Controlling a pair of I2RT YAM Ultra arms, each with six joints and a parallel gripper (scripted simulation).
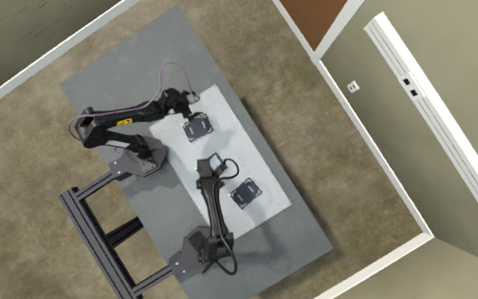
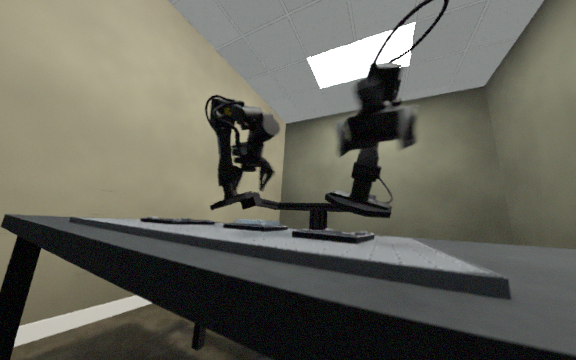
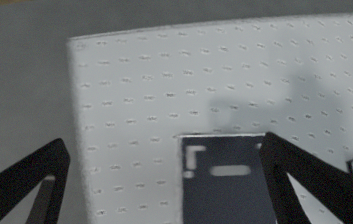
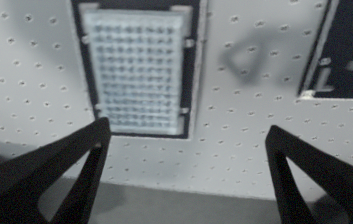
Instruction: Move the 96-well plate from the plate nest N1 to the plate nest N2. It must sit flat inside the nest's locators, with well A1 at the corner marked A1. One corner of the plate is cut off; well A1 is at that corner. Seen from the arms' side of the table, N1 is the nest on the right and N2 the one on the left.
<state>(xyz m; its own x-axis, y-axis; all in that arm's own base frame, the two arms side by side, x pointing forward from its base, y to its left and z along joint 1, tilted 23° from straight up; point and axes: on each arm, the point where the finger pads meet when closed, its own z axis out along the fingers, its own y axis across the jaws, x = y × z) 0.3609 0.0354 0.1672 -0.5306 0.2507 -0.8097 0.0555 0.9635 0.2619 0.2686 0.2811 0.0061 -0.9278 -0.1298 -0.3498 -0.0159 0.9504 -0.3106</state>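
Now: left hand 15 cm past the clear 96-well plate, 30 cm to the left of it and 14 cm above it.
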